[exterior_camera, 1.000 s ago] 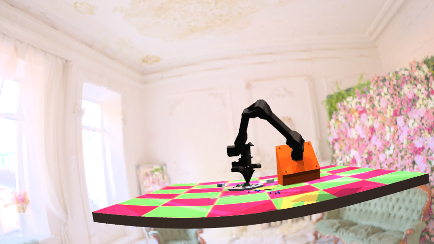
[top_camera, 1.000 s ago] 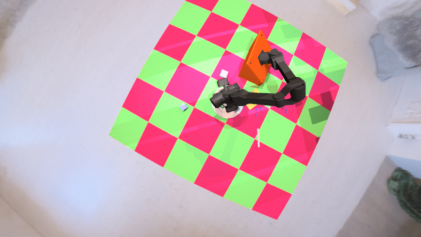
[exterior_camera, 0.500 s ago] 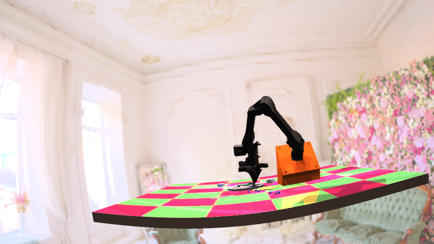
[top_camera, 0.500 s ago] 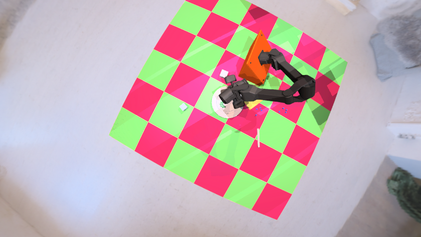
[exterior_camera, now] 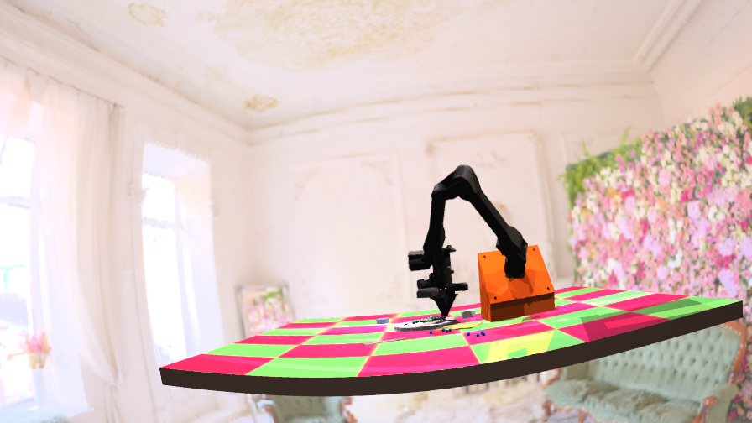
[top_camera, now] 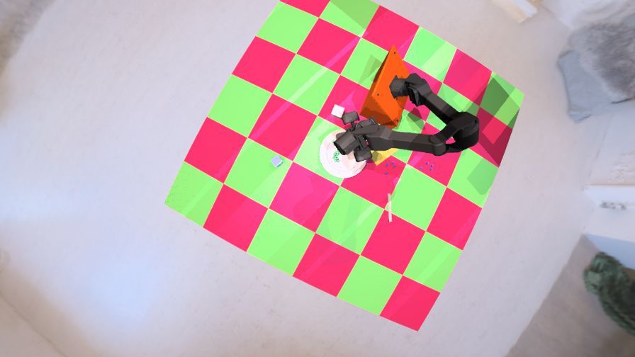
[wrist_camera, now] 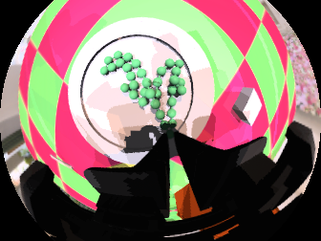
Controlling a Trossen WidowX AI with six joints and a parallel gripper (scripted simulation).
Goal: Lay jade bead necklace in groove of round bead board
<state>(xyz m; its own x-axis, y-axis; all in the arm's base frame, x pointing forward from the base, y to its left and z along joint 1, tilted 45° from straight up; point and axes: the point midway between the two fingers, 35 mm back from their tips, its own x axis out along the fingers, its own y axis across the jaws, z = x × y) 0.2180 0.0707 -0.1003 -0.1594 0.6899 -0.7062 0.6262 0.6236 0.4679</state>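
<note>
My gripper tip is now 6 cm short of the round bead board and 2 cm above it. Also, from my gripper tip: pale blue cube 24 cm ahead, 22 cm to the right, 2 cm below; white cube 12 cm to the right, 7 cm behind, 1 cm below; yellow patch 12 cm to the left, 5 cm behind, 2 cm below.
</note>
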